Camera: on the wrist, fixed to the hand. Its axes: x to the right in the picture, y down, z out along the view.
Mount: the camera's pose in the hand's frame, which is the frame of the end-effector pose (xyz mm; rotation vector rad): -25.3 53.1 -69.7 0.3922 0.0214 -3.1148
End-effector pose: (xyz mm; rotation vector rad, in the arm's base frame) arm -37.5 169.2 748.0 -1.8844 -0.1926 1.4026
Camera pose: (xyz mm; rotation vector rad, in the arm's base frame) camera -3.0 85.2 739.9 0.2696 -1.5101 -0.8543
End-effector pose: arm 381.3 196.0 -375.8 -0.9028 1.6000 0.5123
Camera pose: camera 297.2 183.1 -343.0 -1.6466 -0.9499 -1.7919
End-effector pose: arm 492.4 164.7 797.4 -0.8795 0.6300 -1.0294
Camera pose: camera 451.2 178.5 717.2 0.4767 1.1303 1.9268
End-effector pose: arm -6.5 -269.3 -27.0 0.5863 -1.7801 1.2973
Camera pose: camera -8.9 -188.2 -68.6 1.8294 0.7254 -0.7869
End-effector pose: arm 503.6 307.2 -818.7 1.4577 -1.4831 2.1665
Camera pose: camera 442.3 344.0 -875.3 1.1170 1.2920 -0.0069
